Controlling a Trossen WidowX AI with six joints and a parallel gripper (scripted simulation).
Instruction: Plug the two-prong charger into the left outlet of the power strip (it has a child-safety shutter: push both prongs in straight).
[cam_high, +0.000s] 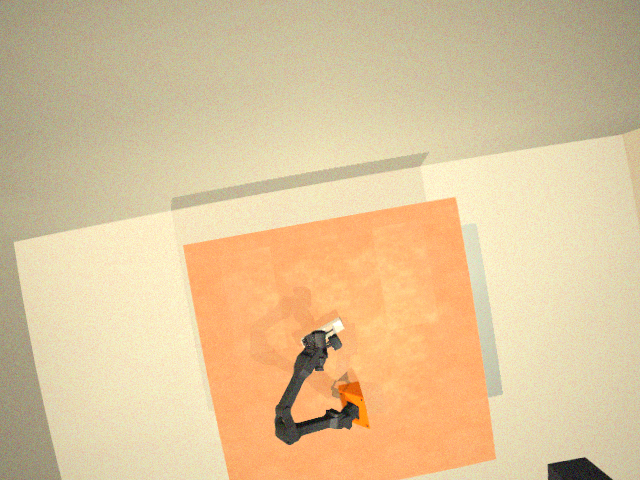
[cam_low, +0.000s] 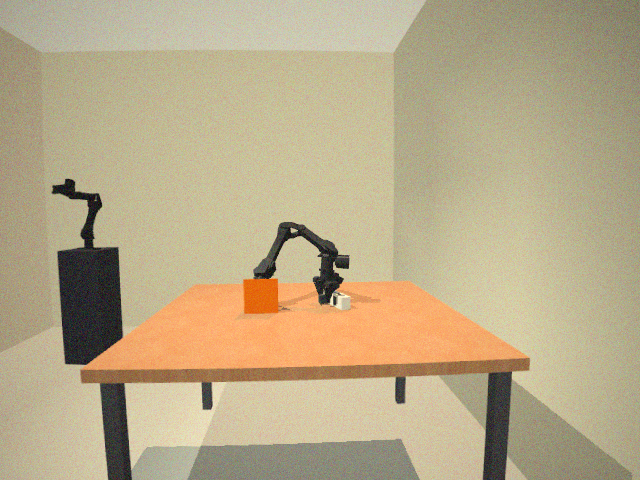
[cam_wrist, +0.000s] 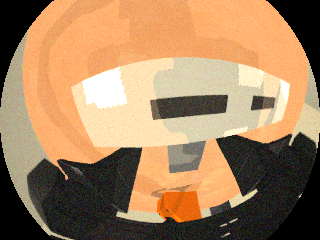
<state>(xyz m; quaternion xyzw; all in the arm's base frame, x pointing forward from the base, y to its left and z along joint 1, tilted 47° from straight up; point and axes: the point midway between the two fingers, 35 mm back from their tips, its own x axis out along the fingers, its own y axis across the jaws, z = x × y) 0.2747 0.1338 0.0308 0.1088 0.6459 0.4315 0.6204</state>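
Right now the two-prong charger is 10 mm to the left of my gripper tip, 10 mm ahead of it and 10 mm above it.
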